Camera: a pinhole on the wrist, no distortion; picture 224 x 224 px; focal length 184.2 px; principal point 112.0 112.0 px. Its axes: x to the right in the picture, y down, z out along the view. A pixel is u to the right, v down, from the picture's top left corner.
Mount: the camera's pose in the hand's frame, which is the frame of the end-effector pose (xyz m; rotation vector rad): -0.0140 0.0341 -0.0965 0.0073 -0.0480 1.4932
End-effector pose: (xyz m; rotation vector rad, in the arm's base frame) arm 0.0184 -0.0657 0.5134 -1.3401 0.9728 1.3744
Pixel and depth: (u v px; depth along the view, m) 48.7 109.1 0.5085
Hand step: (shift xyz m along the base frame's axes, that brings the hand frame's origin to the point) 0.0551 0.4257 0.0784
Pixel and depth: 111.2 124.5 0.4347
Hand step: -0.1021 0.3161 0.0816
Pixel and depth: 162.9 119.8 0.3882
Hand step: -0.1969 0.2521 0.0476
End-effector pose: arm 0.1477 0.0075 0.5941 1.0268 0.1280 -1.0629
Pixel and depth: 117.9 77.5 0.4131
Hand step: -0.0684 -0.2699 0.1658
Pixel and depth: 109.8 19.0 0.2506
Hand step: 0.0072 -0.1851 0.0387
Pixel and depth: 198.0 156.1 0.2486
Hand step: 0.0179 -0.0547 0.2166
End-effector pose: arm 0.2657 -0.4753 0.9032 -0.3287 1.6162 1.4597
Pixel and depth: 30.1 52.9 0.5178
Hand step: 0.2750 0.3554 -0.1923
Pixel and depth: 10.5 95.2 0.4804
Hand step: 0.3422 0.2673 -0.1196
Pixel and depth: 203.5 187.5 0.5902
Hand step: 0.1245 0.4416 0.4524
